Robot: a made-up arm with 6 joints.
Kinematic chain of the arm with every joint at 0, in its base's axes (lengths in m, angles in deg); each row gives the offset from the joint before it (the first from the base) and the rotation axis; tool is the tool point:
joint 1: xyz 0 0 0.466 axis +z
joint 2: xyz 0.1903 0 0 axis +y
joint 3: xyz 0 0 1.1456 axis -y
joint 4: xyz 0 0 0.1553 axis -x
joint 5: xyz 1.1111 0 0 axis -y
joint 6: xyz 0.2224 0 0 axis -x
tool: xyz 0 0 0
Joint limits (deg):
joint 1: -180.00..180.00
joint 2: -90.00..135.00
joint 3: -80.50..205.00
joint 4: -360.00..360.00
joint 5: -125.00..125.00
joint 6: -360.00..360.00
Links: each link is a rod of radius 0.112 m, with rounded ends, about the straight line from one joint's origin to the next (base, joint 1, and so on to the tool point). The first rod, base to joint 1, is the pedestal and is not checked.
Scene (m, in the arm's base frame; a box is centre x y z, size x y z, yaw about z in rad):
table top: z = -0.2
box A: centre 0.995 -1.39 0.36 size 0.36 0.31 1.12 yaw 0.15
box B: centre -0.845 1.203 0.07 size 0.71 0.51 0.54 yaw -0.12
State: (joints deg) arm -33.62 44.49 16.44 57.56 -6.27 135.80
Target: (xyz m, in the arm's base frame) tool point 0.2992 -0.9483 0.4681
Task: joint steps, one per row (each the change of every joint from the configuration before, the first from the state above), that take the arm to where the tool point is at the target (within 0.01 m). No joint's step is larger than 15 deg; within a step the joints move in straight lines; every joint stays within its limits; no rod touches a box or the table.
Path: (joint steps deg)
1: -1.93 -1.51 -11.81 -1.48 1.03 1.92
2: -1.92 -1.52 -11.82 -1.48 1.03 1.91
3: -1.93 -1.51 -11.81 -1.48 1.02 1.92
4: -1.93 -1.51 -11.82 -1.48 1.03 1.92
5: -8.87 -10.51 -8.75 0.85 -7.94 -2.56
6: -8.86 -10.51 -8.76 0.85 -7.95 -2.55
7: -8.87 -10.51 -8.76 0.85 -7.95 -2.56

